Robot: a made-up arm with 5 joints.
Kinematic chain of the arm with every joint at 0, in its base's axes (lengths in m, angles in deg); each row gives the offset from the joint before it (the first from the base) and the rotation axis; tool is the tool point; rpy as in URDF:
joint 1: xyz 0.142 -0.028 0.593 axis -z
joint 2: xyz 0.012 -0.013 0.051 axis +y
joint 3: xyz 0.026 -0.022 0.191 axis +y
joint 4: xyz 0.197 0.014 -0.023 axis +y
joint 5: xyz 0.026 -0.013 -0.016 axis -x
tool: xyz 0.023 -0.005 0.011 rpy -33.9 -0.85 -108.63
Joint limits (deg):
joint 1: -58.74..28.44
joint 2: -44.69..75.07
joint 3: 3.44..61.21
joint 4: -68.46..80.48
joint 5: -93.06..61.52
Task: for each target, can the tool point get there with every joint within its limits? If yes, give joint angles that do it. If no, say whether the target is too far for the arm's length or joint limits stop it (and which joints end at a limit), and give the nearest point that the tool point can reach.
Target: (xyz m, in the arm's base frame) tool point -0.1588 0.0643 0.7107
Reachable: no: joint limits stop it (at a limit: joint 1, joint 2, joint 3, joint 5) | nearest point 0.1175 -0.0656 0.5709 | short by 0.336 m
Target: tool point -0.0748 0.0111 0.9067
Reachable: no: joint limits stop it (at a limit: joint 1, joint 2, joint 3, joint 4) | nearest point 0.1661 -0.0815 0.9582 | short by 0.263 m
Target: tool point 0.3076 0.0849 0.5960
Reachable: yes | joints -47.54 16.53 47.01 -38.13 -73.97
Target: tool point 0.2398 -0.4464 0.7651
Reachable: no: joint limits stop it (at a limit: joint 1) | nearest point 0.3709 -0.2044 0.7651 | short by 0.275 m
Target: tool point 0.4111 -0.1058 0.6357
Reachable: yes | joints 7.24 20.74 17.39 2.14 -25.68
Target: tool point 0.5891 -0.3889 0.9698
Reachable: no: too far | nearest point 0.3770 -0.2061 0.8087 | short by 0.323 m
